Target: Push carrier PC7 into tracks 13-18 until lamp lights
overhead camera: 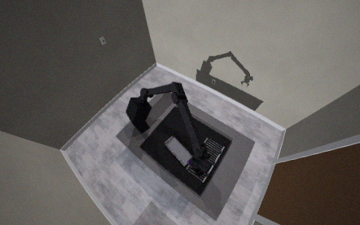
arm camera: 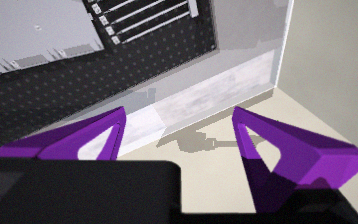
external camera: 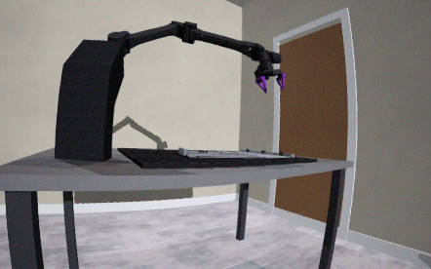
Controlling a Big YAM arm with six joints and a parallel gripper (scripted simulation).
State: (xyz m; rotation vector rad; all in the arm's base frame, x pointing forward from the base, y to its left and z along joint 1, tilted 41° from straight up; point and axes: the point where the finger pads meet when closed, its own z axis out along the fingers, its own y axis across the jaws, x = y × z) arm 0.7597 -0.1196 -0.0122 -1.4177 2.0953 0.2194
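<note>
Now: the carrier PC7 250 mm behind my hand, 60 mm to the left of it and 310 mm below it.
</note>
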